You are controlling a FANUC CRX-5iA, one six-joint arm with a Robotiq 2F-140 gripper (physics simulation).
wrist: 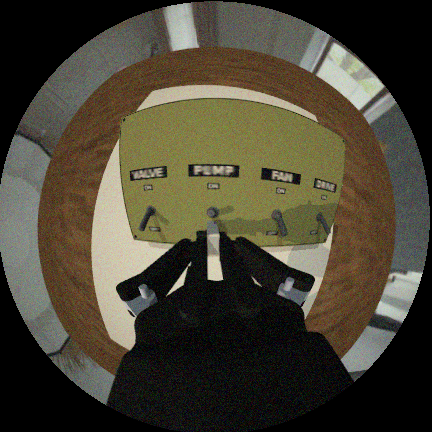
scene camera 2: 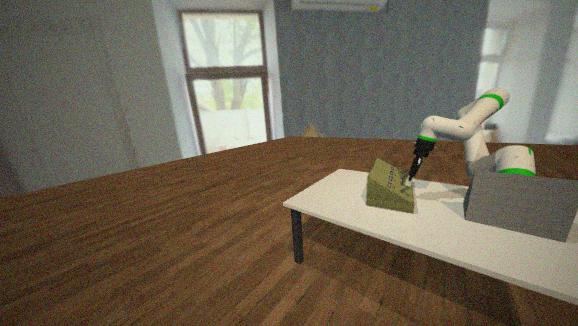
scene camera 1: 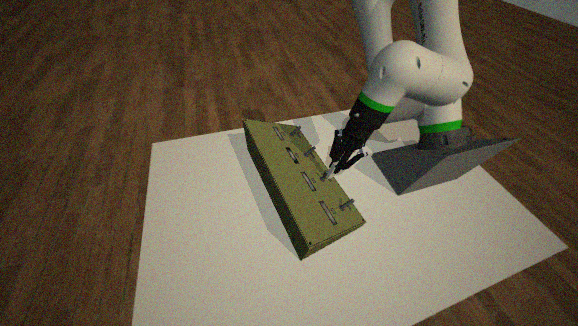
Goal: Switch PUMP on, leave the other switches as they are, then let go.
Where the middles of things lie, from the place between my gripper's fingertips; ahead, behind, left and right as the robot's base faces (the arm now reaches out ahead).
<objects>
Right now the olive switch panel [scene camera 1: 310,207] is 11 cm ahead of my hand, 5 cm to the right of it and 1 cm below it.
</objects>
